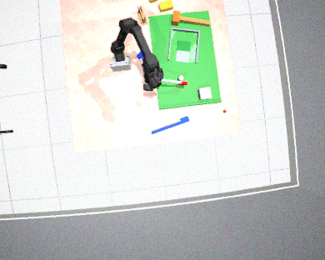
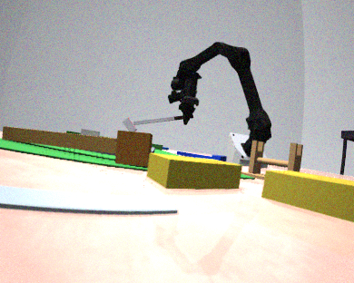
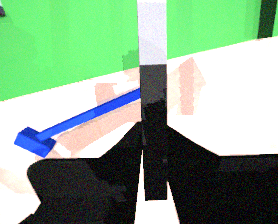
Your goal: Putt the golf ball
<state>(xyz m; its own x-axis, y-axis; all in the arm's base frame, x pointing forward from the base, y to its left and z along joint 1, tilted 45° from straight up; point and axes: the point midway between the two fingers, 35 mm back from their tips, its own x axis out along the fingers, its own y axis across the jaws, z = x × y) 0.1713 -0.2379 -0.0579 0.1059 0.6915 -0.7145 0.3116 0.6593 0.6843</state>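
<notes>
The red putter lies 12 cm ahead of my gripper tip and 3 cm to the right of it. Also, from my gripper tip: white cube 37 cm ahead, 16 cm to the right, 10 cm below; then green mat 29 cm ahead, 14 cm to the left, 13 cm below; then white golf ball 23 cm ahead, 1 cm to the right, 10 cm below.
</notes>
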